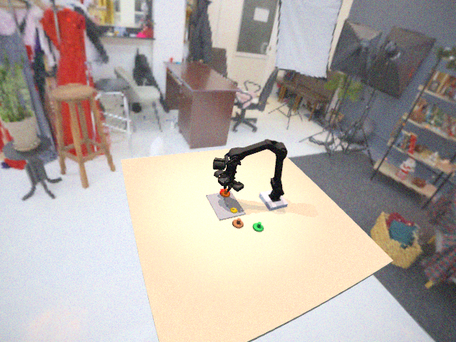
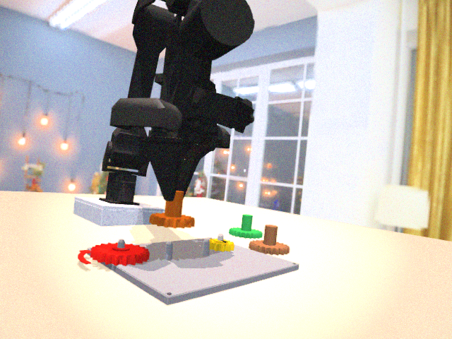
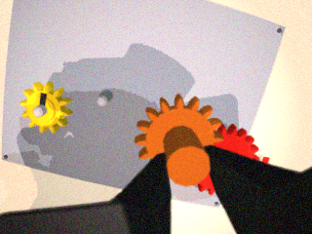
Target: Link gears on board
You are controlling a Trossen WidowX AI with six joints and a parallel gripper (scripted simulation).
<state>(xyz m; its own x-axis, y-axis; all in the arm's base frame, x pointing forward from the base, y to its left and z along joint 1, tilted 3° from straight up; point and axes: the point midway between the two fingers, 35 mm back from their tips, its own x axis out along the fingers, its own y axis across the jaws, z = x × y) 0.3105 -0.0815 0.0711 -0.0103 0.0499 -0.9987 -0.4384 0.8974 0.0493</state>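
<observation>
Now: gripper tip 20 mm past the red gear, 50 mm to the left of it and 60 mm above it. Round my gripper tip: orange gear 10 mm below; then red arrow 40 mm behind, 90 mm to the right, 70 mm below; then yellow gear 20 mm behind, 100 mm to the left, 60 mm below.
</observation>
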